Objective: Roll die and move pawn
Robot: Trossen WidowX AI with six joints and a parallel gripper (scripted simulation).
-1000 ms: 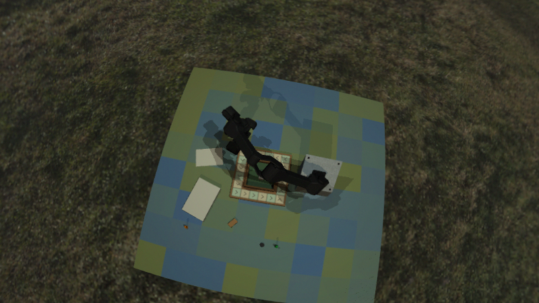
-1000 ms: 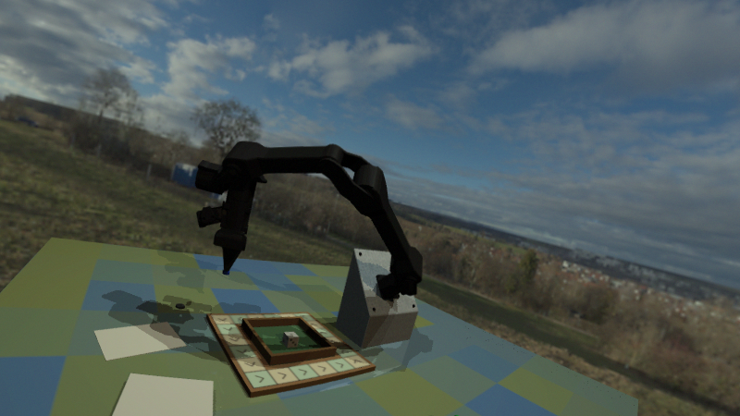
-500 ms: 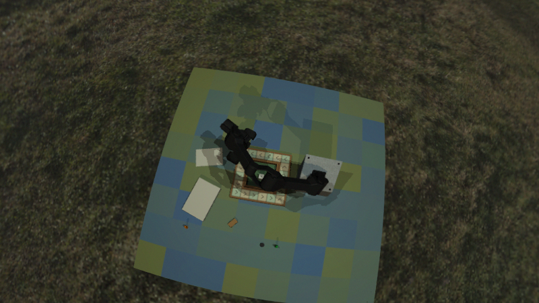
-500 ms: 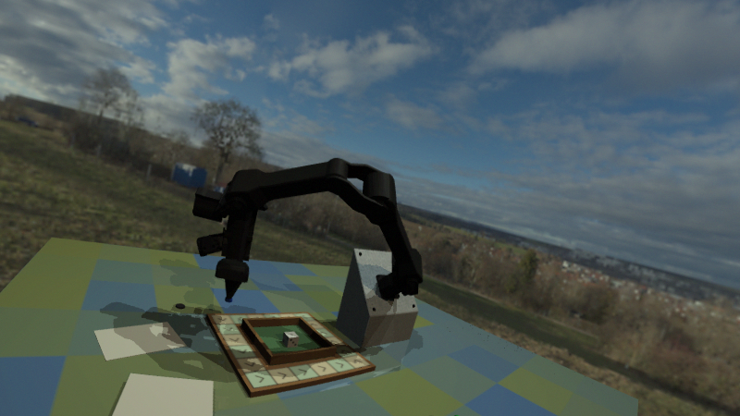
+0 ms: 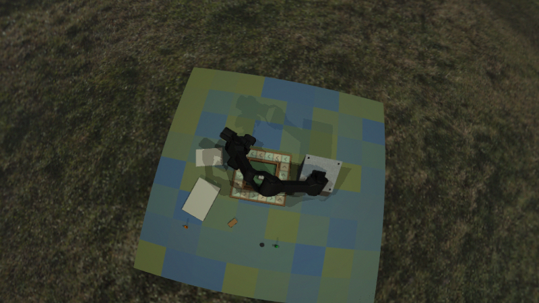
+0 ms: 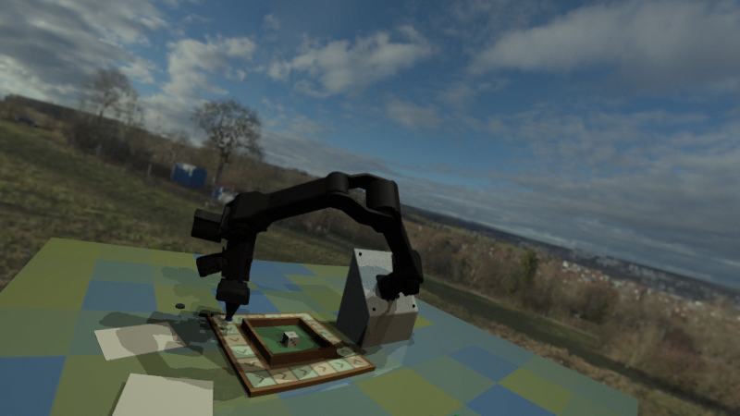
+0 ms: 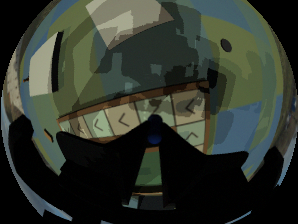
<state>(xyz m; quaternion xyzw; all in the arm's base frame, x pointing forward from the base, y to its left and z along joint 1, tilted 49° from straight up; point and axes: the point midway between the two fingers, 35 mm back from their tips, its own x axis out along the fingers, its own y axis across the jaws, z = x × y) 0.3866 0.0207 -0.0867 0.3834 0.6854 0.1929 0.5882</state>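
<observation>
Now: the blue pawn 10 mm above my gripper tip. From my gripper tip the other things lie so: white die (120 mm behind, 70 mm to the left, 20 mm below); then orange pawn (200 mm ahead, 430 mm to the left, 30 mm below); then tan block (30 mm behind, 340 mm to the left, 40 mm below).
</observation>
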